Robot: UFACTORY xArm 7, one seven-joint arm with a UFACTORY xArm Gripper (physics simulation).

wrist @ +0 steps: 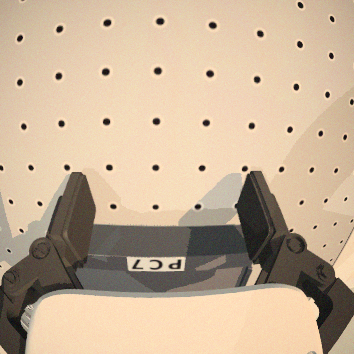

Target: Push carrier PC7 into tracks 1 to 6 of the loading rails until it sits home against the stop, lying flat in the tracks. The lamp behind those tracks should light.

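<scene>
Carrier PC7, a dark grey body with a white label reading PC7 upside down, shows at the lower middle of the wrist view. My gripper is wide open, with one finger near the carrier's left end and the other near its right end. By the log and the view, the fingers do not grip it. The near part of the carrier is hidden behind the pale gripper housing. The loading rails, their stop and the lamp do not show in this view.
A pale board with rows of small dark holes lies beyond the carrier and fills the upper part of the view. Shadows of the fingers and the carrier fall on it. An edge of the board shows at the lower right.
</scene>
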